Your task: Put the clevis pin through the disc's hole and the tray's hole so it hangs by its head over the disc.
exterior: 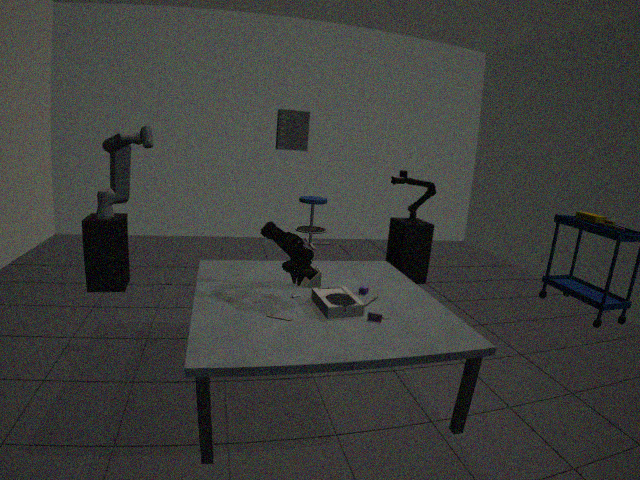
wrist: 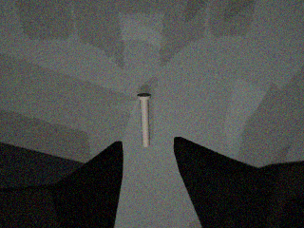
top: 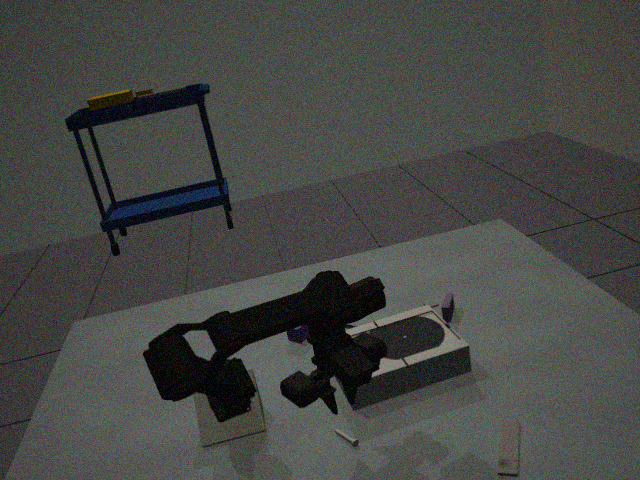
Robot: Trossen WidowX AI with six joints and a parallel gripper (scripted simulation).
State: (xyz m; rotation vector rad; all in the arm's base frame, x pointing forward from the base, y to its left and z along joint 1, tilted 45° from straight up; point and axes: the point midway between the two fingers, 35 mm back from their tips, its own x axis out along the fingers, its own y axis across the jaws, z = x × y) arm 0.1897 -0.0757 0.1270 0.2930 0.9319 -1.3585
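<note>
The steel clevis pin lies 1 cm behind my gripper tip, 1 cm to the left of it and 7 cm below it. From my gripper tip the other things lie so: rimmed steel tray 15 cm ahead, 17 cm to the left, 3 cm below; then flat pale strip 23 cm ahead, 13 cm to the right, 7 cm below; then dark aluminium disc 18 cm ahead, 18 cm to the left, 2 cm below.
</note>
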